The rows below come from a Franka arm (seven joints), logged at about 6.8 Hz.
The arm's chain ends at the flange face. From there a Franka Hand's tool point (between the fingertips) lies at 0.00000 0.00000 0.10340 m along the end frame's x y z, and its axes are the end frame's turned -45 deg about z.
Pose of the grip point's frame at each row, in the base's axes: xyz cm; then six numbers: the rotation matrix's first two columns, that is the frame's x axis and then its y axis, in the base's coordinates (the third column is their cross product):
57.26, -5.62, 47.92, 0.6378, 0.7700, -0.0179, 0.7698, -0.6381, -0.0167
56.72, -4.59, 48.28, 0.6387, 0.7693, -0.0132, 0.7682, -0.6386, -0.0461
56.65, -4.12, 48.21, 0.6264, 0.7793, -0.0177, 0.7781, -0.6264, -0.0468
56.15, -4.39, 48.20, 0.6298, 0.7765, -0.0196, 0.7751, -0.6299, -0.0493
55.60, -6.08, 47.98, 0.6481, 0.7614, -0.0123, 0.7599, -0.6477, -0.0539
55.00, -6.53, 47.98, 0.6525, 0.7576, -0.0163, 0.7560, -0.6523, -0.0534
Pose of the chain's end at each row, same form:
57.51, -5.59, 58.26, 0.9953, 0.0933, -0.0245, 0.0933, -0.9957, 0.0008
57.17, -4.79, 58.61, 0.9948, 0.0924, -0.0419, 0.0916, -0.9955, -0.0233
57.14, -4.28, 58.54, 0.9931, 0.1081, -0.0456, 0.1073, -0.9940, -0.0206
56.67, -4.55, 58.53, 0.9934, 0.1037, -0.0487, 0.1027, -0.9945, -0.0210
56.11, -6.34, 58.30, 0.9956, 0.0804, -0.0468, 0.0791, -0.9964, -0.0294
55.53, -6.76, 58.30, 0.9960, 0.0745, -0.0493, 0.0732, -0.9969, -0.0262

